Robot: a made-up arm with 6 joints.
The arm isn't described. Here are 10 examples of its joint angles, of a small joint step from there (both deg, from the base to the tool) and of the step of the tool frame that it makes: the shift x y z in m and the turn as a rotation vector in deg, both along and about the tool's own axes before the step.
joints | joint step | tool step
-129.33 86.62 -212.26 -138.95 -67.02 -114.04 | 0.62 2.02 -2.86 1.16 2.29 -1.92 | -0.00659 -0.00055 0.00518 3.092 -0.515 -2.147
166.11 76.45 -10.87 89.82 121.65 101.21 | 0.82 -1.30 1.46 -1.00 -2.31 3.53 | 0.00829 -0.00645 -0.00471 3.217 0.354 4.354
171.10 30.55 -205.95 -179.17 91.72 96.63 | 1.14 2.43 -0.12 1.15 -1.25 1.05 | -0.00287 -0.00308 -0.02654 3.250 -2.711 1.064
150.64 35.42 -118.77 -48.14 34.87 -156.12 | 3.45 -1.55 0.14 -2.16 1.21 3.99 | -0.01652 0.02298 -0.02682 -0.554 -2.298 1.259
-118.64 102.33 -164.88 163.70 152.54 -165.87 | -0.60 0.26 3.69 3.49 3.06 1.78 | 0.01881 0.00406 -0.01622 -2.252 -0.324 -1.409
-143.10 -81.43 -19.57 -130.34 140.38 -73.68 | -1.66 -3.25 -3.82 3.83 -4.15 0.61 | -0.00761 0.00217 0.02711 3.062 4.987 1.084
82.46 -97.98 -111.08 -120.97 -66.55 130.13 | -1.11 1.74 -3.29 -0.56 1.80 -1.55 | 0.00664 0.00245 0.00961 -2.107 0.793 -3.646
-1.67 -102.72 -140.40 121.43 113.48 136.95 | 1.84 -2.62 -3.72 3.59 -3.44 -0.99 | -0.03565 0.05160 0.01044 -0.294 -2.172 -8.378
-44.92 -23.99 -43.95 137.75 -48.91 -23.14 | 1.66 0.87 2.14 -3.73 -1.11 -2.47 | 0.00145 0.00489 0.00437 0.241 2.538 -7.748
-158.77 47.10 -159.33 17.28 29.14 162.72 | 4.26 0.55 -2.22 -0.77 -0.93 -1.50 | -0.01228 0.04358 -0.00391 -3.515 -2.603 -2.743
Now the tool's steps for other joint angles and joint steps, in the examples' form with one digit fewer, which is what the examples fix.
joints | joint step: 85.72 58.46 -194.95 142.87 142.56 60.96 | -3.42 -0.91 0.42 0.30 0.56 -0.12
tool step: -0.0154 -0.0023 -0.0064 -1.08 2.89 0.32
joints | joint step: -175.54 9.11 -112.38 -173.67 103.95 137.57 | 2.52 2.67 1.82 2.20 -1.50 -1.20
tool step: -0.0066 -0.0189 -0.0459 2.06 -6.66 0.01
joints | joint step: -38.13 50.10 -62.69 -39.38 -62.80 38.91 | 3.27 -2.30 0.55 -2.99 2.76 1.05
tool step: -0.0055 -0.0313 0.0110 3.38 -3.99 -2.40
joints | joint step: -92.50 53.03 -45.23 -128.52 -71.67 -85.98 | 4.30 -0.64 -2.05 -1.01 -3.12 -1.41
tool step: -0.0057 0.0098 0.0023 -0.78 4.60 -4.64
